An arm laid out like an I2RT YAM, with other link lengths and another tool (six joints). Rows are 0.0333 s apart.
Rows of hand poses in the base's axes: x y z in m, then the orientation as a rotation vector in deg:
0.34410, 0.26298, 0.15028, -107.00, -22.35, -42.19
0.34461, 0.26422, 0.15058, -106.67, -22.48, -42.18
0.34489, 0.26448, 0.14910, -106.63, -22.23, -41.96
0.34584, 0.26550, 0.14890, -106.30, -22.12, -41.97
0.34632, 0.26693, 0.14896, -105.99, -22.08, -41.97
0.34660, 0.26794, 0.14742, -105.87, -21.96, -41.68
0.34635, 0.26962, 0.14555, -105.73, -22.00, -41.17
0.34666, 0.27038, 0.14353, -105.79, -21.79, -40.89
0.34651, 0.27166, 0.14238, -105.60, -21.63, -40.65
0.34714, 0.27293, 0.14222, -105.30, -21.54, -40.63
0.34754, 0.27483, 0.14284, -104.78, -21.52, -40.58
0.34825, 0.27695, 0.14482, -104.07, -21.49, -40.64
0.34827, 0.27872, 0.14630, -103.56, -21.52, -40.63
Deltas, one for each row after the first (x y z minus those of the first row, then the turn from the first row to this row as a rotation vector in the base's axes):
0.00051, 0.00124, 0.00030, 0.25, -0.10, 0.19
0.00079, 0.00150, -0.00118, 0.39, 0.15, 0.16
0.00174, 0.00252, -0.00138, 0.73, 0.15, 0.20
0.00222, 0.00395, -0.00132, 1.02, 0.11, 0.27
0.00250, 0.00496, -0.00286, 1.19, 0.35, 0.38
0.00225, 0.00664, -0.00473, 1.32, 0.66, 0.71
0.00256, 0.00740, -0.00675, 1.36, 0.96, 0.71
0.00241, 0.00868, -0.00790, 1.60, 1.17, 0.79
0.00304, 0.00995, -0.00806, 1.90, 1.18, 0.84
0.00344, 0.01185, -0.00744, 2.38, 1.14, 1.02
0.00415, 0.01397, -0.00546, 3.04, 1.00, 1.20
0.00417, 0.01574, -0.00398, 3.49, 0.91, 1.39

